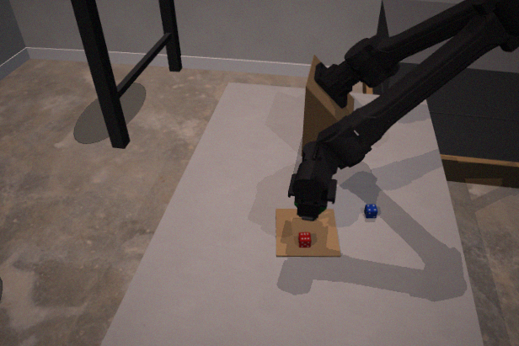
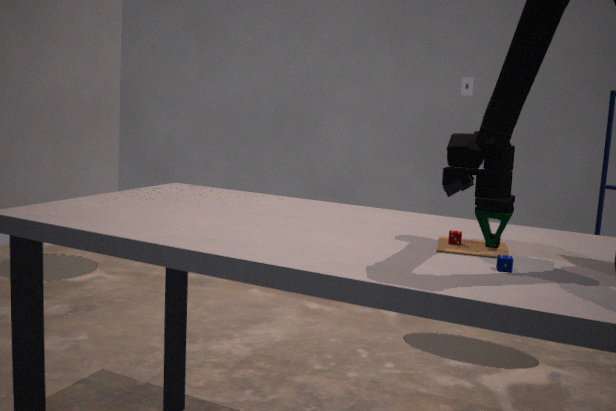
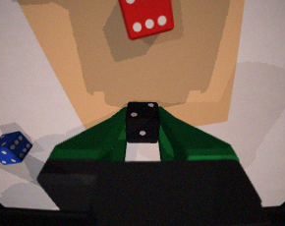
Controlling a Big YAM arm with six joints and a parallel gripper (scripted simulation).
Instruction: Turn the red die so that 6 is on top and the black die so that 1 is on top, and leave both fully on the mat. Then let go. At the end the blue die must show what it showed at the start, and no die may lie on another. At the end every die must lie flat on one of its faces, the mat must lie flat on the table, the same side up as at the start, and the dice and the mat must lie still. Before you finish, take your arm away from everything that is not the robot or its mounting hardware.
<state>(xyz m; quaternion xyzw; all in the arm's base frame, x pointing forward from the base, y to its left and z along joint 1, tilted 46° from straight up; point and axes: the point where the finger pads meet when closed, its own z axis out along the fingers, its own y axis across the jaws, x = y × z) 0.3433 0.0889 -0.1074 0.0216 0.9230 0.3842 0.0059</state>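
Right now the black die is right at my hand. Round my hand: red die: 80 mm ahead; tan mat: 40 mm ahead, 20 mm below; blue die: 40 mm behind, 140 mm to the left, 10 mm below.
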